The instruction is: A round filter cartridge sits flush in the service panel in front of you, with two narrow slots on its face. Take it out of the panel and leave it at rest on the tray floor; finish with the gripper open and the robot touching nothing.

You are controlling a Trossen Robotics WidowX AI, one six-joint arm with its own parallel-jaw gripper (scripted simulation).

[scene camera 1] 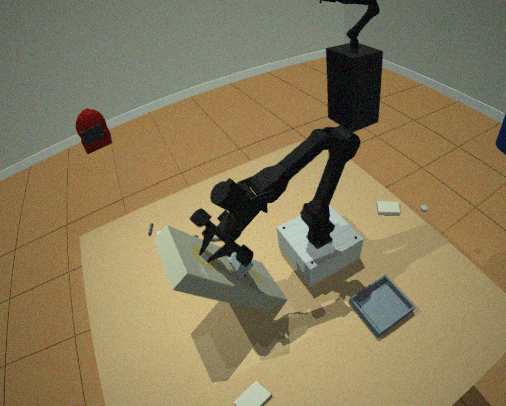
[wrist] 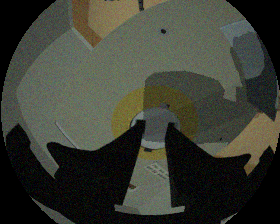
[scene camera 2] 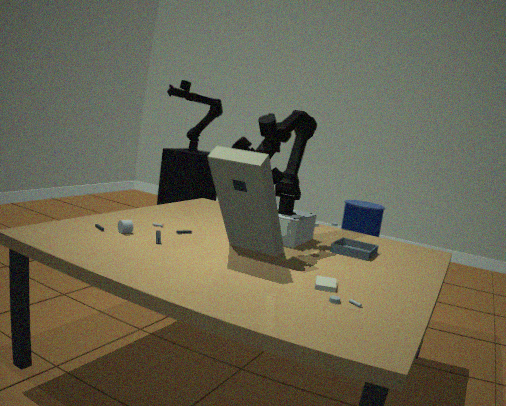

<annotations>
same spot on tray: (scene camera 2: pixel 344 246) = (scene camera 1: pixel 359 309)
</annotations>
